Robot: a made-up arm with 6 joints.
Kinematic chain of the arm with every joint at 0, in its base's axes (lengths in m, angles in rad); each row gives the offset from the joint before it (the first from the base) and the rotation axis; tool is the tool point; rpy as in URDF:
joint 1: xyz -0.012 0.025 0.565 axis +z
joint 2: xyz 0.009 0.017 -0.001 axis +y
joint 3: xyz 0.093 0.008 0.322 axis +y
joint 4: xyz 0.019 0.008 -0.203 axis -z
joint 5: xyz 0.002 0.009 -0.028 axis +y
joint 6: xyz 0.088 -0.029 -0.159 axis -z
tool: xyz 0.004 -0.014 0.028 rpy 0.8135 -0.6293 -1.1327
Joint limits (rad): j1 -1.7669..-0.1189 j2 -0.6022..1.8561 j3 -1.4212..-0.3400 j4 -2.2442..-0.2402 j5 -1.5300..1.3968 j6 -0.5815..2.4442
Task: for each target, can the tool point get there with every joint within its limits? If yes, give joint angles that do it. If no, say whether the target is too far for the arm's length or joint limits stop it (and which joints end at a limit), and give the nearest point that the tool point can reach.
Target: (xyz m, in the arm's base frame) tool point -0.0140 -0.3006 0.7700
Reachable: yes | joints -1.4842 -0.3712 -0.6886 -1.7653 1.0104 1.4636
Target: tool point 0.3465 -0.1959 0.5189
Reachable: yes | joints -0.9706 0.4900 -0.7679 -1.5304 -0.4156 -0.0378
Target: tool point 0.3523 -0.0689 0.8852
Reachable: yes | joints -0.7119 -0.1391 -1.0491 -1.2557 -0.8126 1.0190
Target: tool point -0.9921 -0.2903 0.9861
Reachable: no: too far | nearest point -0.1738 -0.3593 0.9073 | short by 0.825 m
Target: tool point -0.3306 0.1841 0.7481
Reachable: no: joint limits stop it (at a limit: joint 1, joint 2, joint 3, joint 4, joint 5, joint 6) | nearest point -0.0042 0.1836 0.7662 | short by 0.327 m
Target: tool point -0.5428 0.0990 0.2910
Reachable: no: joint limits stop it (at a limit: joint 1, joint 2, joint 3, joint 6) | nearest point -0.1100 0.0516 0.3203 | short by 0.436 m
